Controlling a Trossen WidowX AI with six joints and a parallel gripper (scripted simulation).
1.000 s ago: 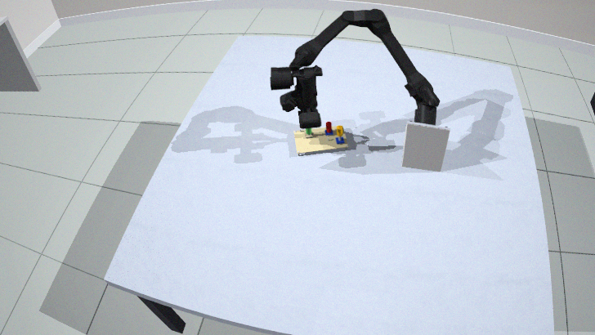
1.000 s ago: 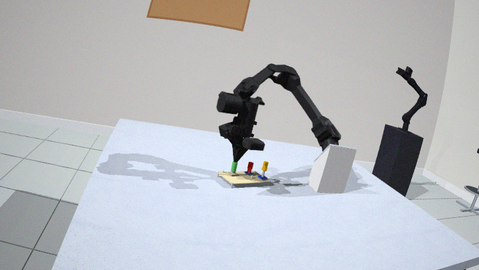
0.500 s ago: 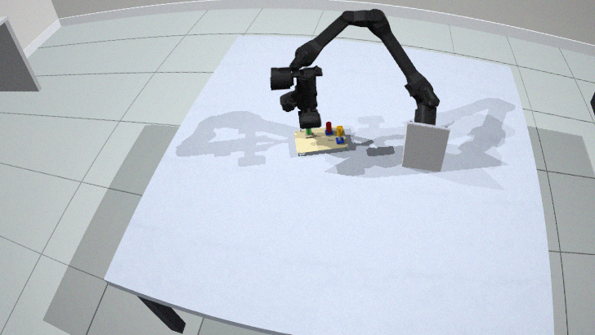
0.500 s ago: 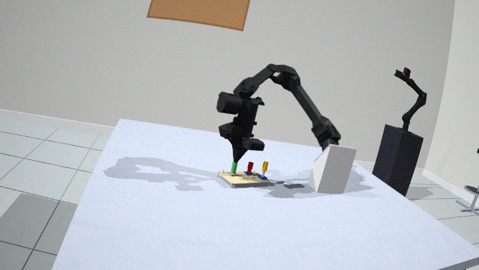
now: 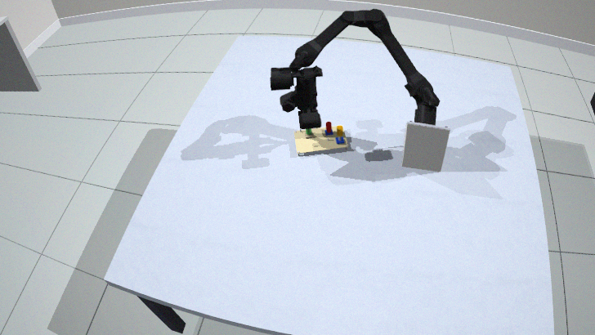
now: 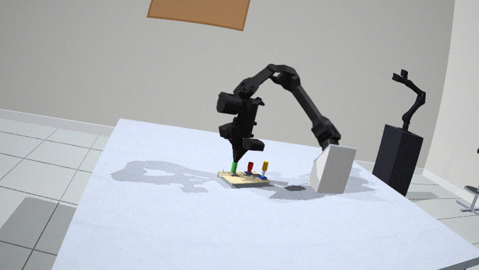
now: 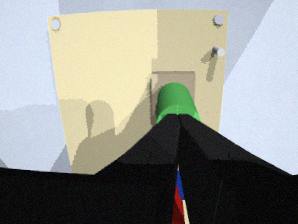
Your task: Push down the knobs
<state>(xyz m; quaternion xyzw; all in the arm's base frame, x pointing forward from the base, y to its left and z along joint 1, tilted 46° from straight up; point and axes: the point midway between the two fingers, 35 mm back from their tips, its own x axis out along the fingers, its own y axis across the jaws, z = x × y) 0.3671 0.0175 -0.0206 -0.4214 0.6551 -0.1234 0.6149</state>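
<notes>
Right now my gripper tip is 2 cm above the green knob. Also, from my gripper tip: red knob: 6 cm behind, 2 cm to the right, 2 cm below.
</notes>
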